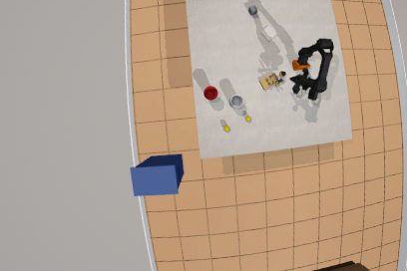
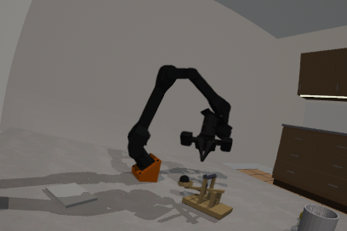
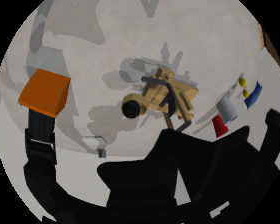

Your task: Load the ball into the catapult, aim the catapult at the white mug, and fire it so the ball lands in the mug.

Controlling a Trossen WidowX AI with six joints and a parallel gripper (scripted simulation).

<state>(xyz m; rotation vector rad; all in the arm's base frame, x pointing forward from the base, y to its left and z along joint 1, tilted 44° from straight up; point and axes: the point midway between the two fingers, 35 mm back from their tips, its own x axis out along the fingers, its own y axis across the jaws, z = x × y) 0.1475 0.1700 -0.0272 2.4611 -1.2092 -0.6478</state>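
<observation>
Right now my gripper tip is 6 cm to the left of the black ball and 7 cm above it. The rest, counted from my gripper tip: wooden catapult (7 cm ahead, 2 cm to the right, 8 cm below); then flat white slab (4 cm ahead, 41 cm to the right, 13 cm below); then white mug (39 cm ahead, 12 cm to the left, 10 cm below).
</observation>
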